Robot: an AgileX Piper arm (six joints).
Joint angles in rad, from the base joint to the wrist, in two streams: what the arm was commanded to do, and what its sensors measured. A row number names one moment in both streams.
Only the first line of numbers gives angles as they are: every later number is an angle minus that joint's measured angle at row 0.
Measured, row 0: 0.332 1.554 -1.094 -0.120 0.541 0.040
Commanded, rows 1 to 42: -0.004 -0.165 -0.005 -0.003 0.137 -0.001; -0.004 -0.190 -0.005 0.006 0.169 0.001; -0.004 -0.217 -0.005 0.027 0.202 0.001; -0.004 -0.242 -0.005 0.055 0.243 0.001; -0.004 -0.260 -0.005 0.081 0.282 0.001; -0.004 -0.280 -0.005 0.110 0.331 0.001; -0.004 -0.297 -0.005 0.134 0.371 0.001; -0.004 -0.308 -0.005 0.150 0.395 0.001; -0.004 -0.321 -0.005 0.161 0.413 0.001; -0.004 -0.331 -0.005 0.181 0.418 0.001; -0.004 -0.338 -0.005 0.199 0.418 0.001; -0.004 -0.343 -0.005 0.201 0.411 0.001; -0.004 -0.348 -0.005 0.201 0.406 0.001; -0.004 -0.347 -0.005 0.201 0.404 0.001; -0.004 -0.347 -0.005 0.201 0.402 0.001; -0.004 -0.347 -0.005 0.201 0.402 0.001; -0.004 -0.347 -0.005 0.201 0.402 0.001; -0.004 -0.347 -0.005 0.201 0.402 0.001; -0.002 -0.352 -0.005 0.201 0.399 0.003; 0.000 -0.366 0.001 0.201 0.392 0.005; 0.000 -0.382 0.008 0.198 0.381 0.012; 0.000 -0.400 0.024 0.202 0.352 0.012; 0.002 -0.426 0.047 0.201 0.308 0.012; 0.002 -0.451 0.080 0.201 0.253 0.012; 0.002 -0.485 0.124 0.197 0.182 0.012; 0.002 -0.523 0.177 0.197 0.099 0.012; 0.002 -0.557 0.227 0.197 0.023 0.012; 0.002 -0.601 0.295 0.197 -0.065 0.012; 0.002 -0.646 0.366 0.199 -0.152 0.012; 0.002 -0.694 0.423 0.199 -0.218 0.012; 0.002 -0.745 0.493 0.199 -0.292 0.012; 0.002 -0.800 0.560 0.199 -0.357 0.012; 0.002 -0.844 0.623 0.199 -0.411 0.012; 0.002 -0.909 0.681 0.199 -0.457 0.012; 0.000 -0.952 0.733 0.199 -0.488 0.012; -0.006 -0.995 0.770 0.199 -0.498 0.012; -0.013 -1.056 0.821 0.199 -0.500 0.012; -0.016 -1.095 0.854 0.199 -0.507 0.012; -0.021 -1.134 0.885 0.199 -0.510 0.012; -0.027 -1.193 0.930 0.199 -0.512 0.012; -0.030 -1.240 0.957 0.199 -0.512 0.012; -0.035 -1.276 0.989 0.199 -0.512 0.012
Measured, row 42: -0.014 -1.125 0.874 0.201 -0.484 0.011
